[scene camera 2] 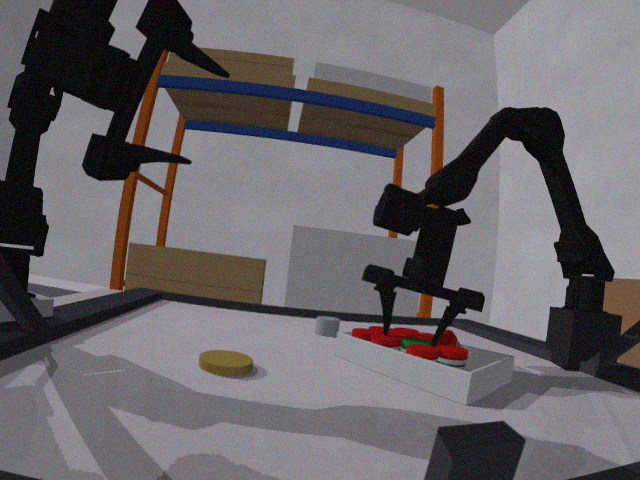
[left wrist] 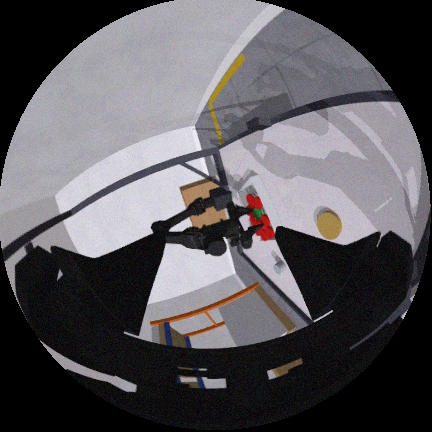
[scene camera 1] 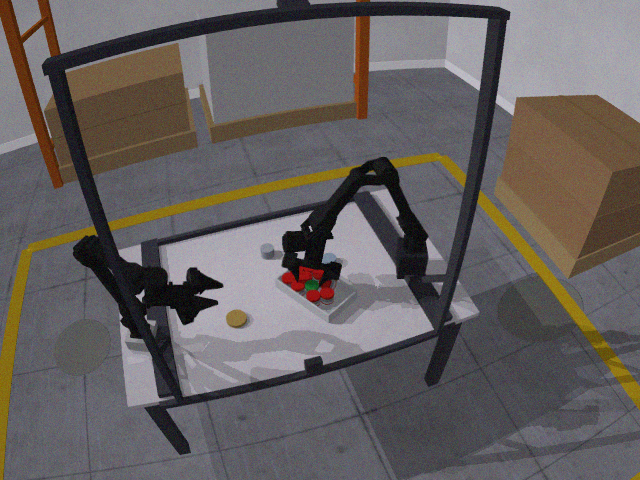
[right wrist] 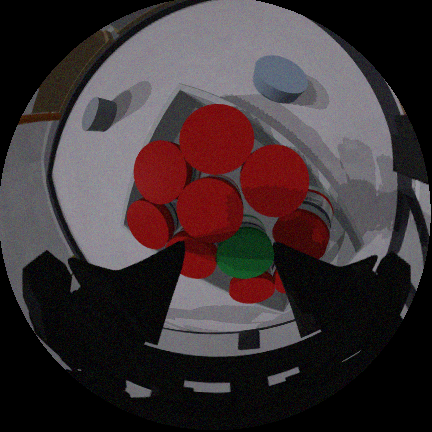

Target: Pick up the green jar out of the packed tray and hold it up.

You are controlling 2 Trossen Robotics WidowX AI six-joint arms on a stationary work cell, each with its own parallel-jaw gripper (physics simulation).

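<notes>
The green jar stands among several red-lidded jars in the pale grey tray. My right gripper is open and points down into the pack, its tips at lid height. One fingertip is by the green lid's right edge in the right wrist view; the other is over a neighbouring red lid. A red-lidded jar beside that first finger looks tilted. My left gripper is open and empty, far left above the table. Contact is unclear.
A gold disc lies left of the tray. A small grey cylinder and a blue disc stand behind it. A black block sits on the front rail.
</notes>
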